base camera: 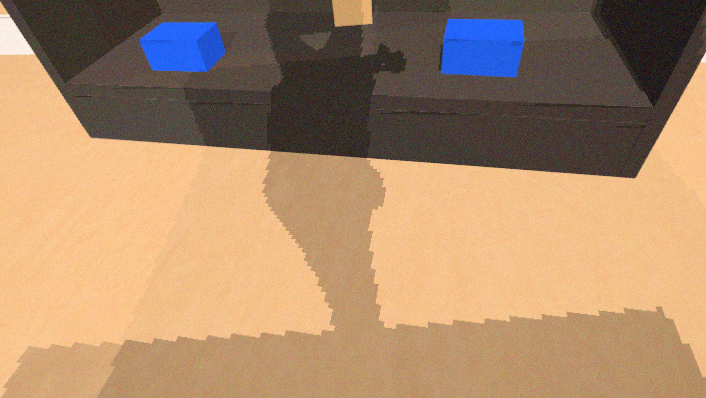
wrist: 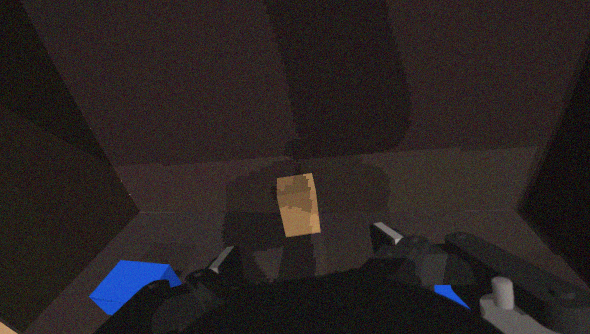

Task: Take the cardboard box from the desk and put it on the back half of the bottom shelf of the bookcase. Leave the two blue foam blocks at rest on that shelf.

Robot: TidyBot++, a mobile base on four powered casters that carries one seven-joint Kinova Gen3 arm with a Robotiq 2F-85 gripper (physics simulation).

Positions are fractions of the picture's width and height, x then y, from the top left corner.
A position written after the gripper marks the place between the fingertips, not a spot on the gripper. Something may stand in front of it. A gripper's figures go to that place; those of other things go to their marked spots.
Scene:
The gripper (wrist: 0.52, 0.75): 16 cm from the lens. A cardboard box (wrist: 0.50, 0.59): 37 cm from the lens.

